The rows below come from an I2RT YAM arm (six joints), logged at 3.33 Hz.
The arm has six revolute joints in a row. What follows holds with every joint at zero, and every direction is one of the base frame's. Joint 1 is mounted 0.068 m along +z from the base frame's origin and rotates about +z. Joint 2 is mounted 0.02 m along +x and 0.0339 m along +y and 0.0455 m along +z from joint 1 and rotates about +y. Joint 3 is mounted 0.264 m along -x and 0.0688 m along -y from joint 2 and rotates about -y. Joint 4 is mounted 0.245 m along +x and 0.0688 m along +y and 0.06 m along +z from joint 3 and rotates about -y. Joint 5 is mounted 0.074 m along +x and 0.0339 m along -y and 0.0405 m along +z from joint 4 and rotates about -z. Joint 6 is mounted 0.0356 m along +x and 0.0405 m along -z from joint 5 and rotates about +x. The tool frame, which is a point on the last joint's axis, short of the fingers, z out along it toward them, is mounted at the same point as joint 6; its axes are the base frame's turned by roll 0, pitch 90 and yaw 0 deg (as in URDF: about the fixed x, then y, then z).
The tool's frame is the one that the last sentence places.
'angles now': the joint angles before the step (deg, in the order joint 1, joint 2, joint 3, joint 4, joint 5, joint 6). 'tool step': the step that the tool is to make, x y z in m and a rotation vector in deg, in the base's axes. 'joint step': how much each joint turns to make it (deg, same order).
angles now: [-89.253 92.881 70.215 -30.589 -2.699 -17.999]
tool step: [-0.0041 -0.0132 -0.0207 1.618 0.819 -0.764]
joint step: [-0.604 4.138 0.158 2.342 0.747 -0.344]
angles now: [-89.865 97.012 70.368 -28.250 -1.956 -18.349]
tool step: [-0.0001 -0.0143 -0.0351 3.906 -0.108 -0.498]
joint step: [-0.004 6.170 0.013 2.266 0.172 0.478]
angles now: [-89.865 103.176 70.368 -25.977 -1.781 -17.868]
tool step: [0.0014 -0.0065 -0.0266 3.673 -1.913 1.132]
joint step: [0.000 4.408 0.061 0.675 -2.229 -0.044]
